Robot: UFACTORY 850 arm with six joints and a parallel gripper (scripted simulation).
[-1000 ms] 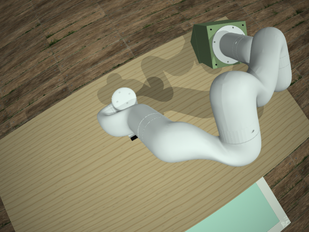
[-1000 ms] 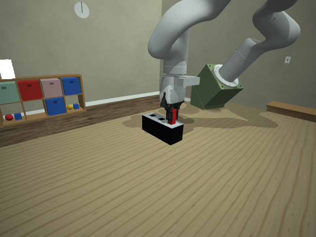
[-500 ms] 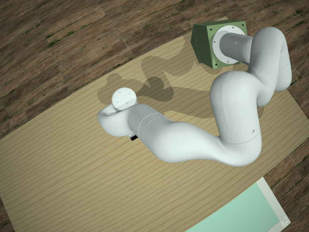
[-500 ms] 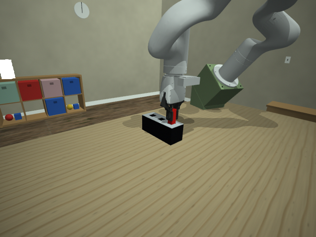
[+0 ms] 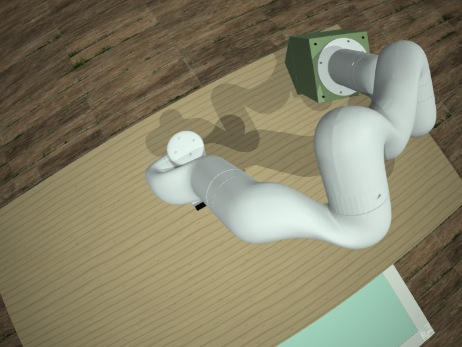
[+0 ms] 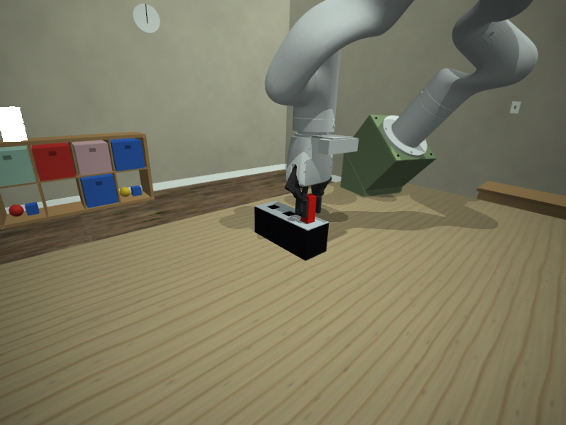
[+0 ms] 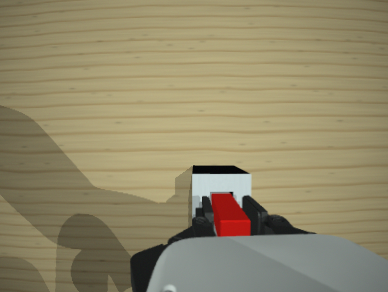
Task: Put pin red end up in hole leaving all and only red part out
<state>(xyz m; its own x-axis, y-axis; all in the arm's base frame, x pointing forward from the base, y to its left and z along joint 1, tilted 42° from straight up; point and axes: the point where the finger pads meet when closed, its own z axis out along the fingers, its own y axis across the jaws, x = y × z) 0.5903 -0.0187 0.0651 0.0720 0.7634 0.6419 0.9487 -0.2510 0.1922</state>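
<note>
The pin lies right at my hand. Also, from my hand: block (70 mm below, 60 mm to the right, 10 mm behind).
</note>
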